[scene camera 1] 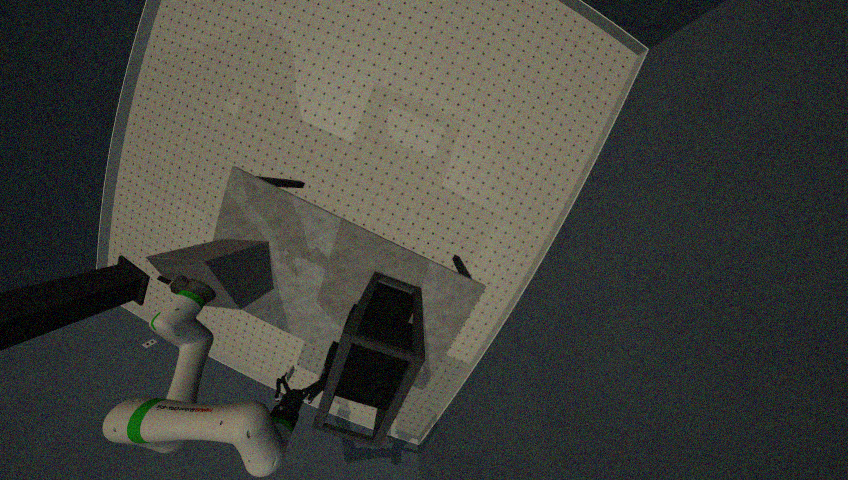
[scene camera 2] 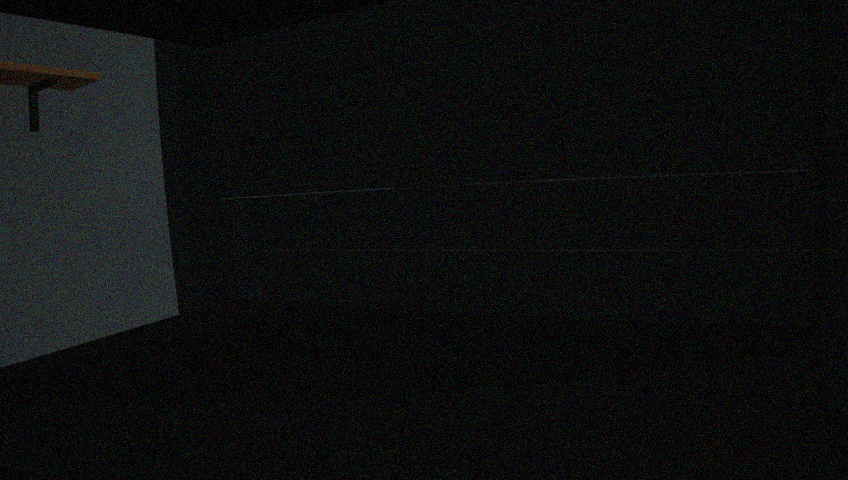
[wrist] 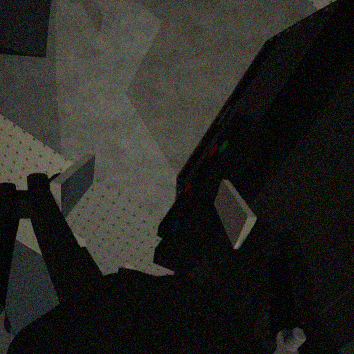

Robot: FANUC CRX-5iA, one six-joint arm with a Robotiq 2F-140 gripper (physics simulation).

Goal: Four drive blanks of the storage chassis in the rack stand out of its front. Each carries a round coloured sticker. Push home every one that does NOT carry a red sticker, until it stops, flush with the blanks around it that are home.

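Pixels of known places: gripper, fingertip midpoint: (scene camera 1: 308, 368) (wrist: 157, 180); arm's base, origin of the base link: (scene camera 1: 201, 289).
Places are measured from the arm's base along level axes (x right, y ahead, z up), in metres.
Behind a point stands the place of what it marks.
Note:
The rack (scene camera 1: 380, 349) @(x -0.471, y 0.837, z 0.259 m) stands at the table's near edge in scene camera 1, with the dark storage chassis in it. In the wrist view the chassis front is very dark and seen at a steep slant. A red sticker (wrist: 213, 150) @(x -0.140, y 0.706, z 0.043 m) and a green sticker (wrist: 223, 146) @(x -0.154, y 0.704, z 0.070 m) sit side by side; another red sticker (wrist: 188, 186) @(x -0.078, y 0.720, z 0.043 m) and a blue sticker (wrist: 175, 226) @(x -0.045, y 0.728, z 0.099 m) are lower. How far each blank stands out cannot be told. My gripper (scene camera 1: 306, 375) @(x -0.087, y 0.666, z 0.125 m) (wrist: 157, 180) @(x -0.087, y 0.666, z 0.125 m) is open and empty, left of the rack. Its right fingertip overlaps the chassis front in the wrist view; contact is unclear.
A grey block (scene camera 1: 241, 276) @(x -0.112, y 0.108, z -0.106 m) stands left of the rack on the grey mat (scene camera 1: 357, 249) @(x -0.502, y 0.529, z -0.351 m). Black bars (scene camera 1: 284, 182) (scene camera 1: 461, 266) lie at the mat's far edge. A black beam (scene camera 1: 65, 297) reaches in from the left. Scene camera 2 shows a wall shelf (scene camera 2: 59, 76) in darkness.

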